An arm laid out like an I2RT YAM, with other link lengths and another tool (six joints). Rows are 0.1 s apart.
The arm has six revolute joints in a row. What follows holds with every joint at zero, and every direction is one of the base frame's. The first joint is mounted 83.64 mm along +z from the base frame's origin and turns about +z. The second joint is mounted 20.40 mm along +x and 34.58 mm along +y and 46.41 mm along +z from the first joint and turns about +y. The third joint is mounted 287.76 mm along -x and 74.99 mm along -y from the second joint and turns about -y. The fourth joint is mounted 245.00 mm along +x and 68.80 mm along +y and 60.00 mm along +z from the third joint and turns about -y. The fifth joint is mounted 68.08 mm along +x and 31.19 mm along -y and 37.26 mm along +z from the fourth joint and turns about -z. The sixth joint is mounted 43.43 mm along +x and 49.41 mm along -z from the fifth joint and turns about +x. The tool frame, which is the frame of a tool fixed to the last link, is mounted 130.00 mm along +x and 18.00 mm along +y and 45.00 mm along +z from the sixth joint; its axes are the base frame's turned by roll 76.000, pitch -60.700 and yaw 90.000 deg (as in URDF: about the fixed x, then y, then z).
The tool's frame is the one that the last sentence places.
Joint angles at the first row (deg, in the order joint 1, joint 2, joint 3, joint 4, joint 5, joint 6):
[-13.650 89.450 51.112 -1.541 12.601 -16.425]
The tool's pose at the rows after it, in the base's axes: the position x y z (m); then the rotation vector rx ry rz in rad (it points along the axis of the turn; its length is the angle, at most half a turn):
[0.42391 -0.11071 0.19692 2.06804 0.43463 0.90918]
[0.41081 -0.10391 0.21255 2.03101 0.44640 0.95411]
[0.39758 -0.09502 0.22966 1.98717 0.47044 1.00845]
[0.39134 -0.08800 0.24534 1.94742 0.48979 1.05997]
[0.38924 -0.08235 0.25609 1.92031 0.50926 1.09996]
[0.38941 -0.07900 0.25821 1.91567 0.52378 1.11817]
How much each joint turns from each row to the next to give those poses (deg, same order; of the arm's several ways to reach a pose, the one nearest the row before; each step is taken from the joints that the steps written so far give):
[0.000 -4.875 -2.012 0.220 -0.875 -1.771]
[0.022 -4.678 -2.272 0.151 -0.852 -1.158]
[0.000 -4.940 -1.988 -0.066 -1.464 -1.640]
[0.002 -3.080 -0.613 0.155 -1.485 -1.267]
[-0.002 -1.552 0.002 0.217 -1.444 -0.940]
[0.000 -0.241 -0.001 0.153 -1.006 -0.350]

